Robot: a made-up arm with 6 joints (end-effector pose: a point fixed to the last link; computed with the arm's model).
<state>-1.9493 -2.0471 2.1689 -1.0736 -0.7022 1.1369</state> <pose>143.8 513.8 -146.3 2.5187 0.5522 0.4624</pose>
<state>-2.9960 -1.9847 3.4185 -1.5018 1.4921 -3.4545</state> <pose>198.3 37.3 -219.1 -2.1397 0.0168 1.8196</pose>
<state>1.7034 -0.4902 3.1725 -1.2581 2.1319 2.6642</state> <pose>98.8 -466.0 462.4 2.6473 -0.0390 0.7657</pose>
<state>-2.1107 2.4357 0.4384 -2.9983 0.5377 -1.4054</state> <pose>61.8 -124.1 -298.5 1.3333 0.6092 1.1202</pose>
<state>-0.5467 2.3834 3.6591 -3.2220 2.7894 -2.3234</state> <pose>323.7 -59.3 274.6 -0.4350 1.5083 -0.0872</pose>
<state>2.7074 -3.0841 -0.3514 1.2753 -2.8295 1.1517</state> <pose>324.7 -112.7 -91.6 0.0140 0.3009 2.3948</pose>
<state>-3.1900 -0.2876 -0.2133 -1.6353 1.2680 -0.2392</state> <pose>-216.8 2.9 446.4 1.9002 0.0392 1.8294</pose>
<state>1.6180 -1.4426 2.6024 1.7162 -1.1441 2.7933</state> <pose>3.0 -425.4 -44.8 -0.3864 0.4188 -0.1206</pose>
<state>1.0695 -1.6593 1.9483 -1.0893 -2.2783 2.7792</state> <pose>-263.7 -594.9 150.9 1.8418 -0.6516 2.0801</pose>
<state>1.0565 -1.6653 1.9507 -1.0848 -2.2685 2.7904</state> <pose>-270.6 -591.0 146.1 1.8167 -0.6585 2.0853</pose>
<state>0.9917 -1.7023 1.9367 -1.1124 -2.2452 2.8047</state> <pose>-309.8 -569.2 127.9 1.7444 -0.6456 2.0612</pose>
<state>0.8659 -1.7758 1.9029 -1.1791 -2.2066 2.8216</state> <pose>-381.1 -517.6 94.1 1.6242 -0.6038 1.9935</pose>
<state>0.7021 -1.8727 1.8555 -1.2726 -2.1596 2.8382</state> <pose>-460.0 -434.5 50.5 1.4872 -0.5362 1.8823</pose>
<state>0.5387 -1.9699 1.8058 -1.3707 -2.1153 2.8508</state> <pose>-518.9 -337.4 7.6 1.3689 -0.4599 1.7484</pose>
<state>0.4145 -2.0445 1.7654 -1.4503 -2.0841 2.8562</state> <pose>-548.8 -257.0 -24.3 1.2916 -0.3968 1.6304</pose>
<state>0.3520 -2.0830 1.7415 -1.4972 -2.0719 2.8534</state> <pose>-559.0 -214.6 -39.6 1.2618 -0.3610 1.5601</pose>
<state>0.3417 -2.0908 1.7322 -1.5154 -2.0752 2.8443</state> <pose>-560.9 -206.4 -41.3 1.2680 -0.3491 1.5368</pose>
